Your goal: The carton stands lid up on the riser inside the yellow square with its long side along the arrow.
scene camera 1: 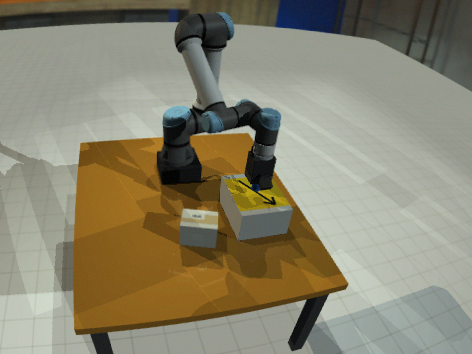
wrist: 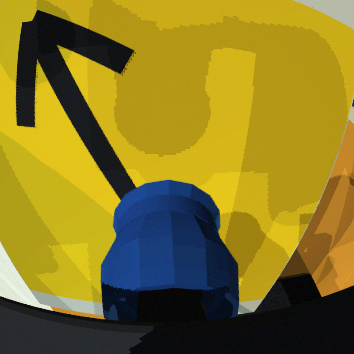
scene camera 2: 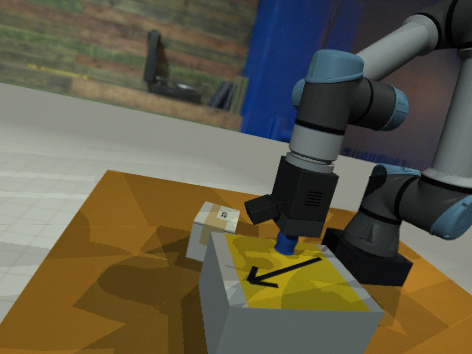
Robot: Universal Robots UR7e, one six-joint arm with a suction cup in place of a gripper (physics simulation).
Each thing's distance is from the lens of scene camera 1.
carton (scene camera 1: 198,228): 1.28 m
grey riser (scene camera 1: 251,214): 1.32 m
